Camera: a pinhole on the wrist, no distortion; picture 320 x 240 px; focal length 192.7 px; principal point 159.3 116.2 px. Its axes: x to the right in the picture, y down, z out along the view. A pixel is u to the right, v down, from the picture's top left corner.
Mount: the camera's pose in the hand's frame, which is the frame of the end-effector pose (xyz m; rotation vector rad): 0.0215 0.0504 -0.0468 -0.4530 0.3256 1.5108
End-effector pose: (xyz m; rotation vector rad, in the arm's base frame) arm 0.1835 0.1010 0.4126 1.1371 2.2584 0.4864
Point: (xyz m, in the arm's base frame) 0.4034 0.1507 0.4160
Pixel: 167 179
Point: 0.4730 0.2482 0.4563
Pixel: 229 142
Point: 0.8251 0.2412 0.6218
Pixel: 274 210
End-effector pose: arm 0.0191 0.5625 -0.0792 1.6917 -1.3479 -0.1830
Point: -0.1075 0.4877 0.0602
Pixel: 267 39
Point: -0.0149 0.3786 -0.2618
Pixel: outside the picture
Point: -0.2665 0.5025 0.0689
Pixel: 255 121
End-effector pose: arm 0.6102 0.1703 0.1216 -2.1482 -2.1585 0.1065
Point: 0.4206 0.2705 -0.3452
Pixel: outside the picture
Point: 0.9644 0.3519 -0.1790
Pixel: 231 35
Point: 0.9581 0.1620 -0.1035
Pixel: 252 125
